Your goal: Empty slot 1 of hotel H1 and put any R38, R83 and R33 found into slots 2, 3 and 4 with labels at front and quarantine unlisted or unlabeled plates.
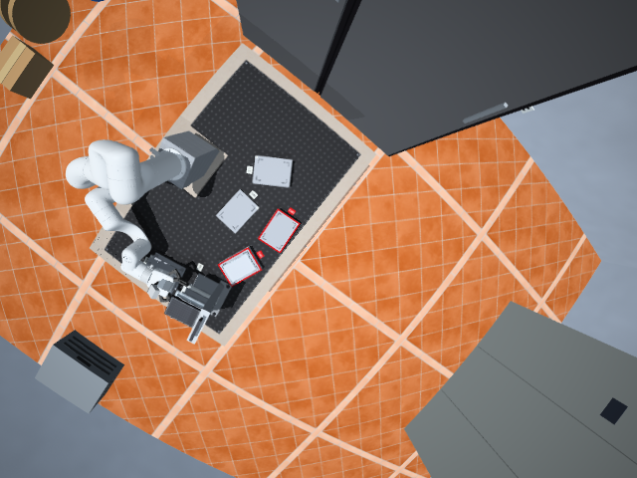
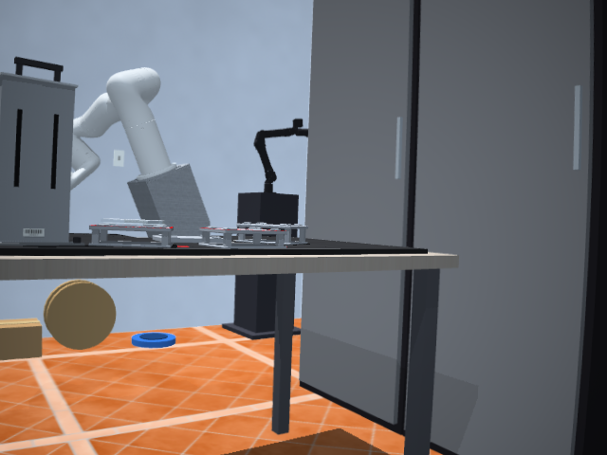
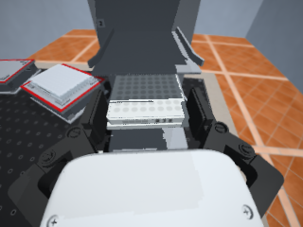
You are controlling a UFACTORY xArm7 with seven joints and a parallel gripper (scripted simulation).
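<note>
My hand is 50 mm short of the white well plate, 10 mm to the right of it and 20 mm above it. The rest, counted from my hand: RG label: 240 mm behind, 30 mm to the right, 130 mm below; plate labelled R83: 50 mm ahead, 10 mm to the left, 90 mm above; black well plate: 50 mm ahead, 10 mm to the left, 140 mm above.
</note>
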